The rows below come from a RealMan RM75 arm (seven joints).
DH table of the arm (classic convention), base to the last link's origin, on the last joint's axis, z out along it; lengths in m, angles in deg. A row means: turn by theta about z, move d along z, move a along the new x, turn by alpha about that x. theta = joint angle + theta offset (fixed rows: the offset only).
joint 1: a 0, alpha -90, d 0.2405, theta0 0
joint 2: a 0, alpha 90, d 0, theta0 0
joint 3: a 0, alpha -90, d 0.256, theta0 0
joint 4: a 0, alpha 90, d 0, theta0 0
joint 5: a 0, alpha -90, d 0.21, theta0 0
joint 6: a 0, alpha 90, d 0, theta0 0
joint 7: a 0, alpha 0, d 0.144, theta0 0
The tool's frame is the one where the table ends.
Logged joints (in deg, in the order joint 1, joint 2, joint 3, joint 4, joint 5, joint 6, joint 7), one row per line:
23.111 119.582 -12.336 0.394 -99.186 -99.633 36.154
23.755 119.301 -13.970 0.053 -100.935 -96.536 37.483
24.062 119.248 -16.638 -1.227 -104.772 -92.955 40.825
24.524 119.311 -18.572 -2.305 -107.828 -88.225 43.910
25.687 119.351 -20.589 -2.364 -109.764 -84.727 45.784
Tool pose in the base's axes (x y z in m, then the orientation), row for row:
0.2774 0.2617 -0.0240 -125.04 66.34 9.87
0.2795 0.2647 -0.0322 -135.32 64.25 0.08
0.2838 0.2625 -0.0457 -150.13 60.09 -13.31
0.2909 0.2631 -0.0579 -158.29 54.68 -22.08
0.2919 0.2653 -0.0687 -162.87 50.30 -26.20
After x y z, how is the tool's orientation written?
As angles about the fixed x, y, z axes (roll, pitch, yaw), in degrees.
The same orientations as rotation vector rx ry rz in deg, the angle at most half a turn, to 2 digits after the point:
-113.41 27.94 76.96
-117.89 30.33 74.05
-125.48 34.62 69.93
-130.95 39.29 64.05
-135.41 41.77 59.81

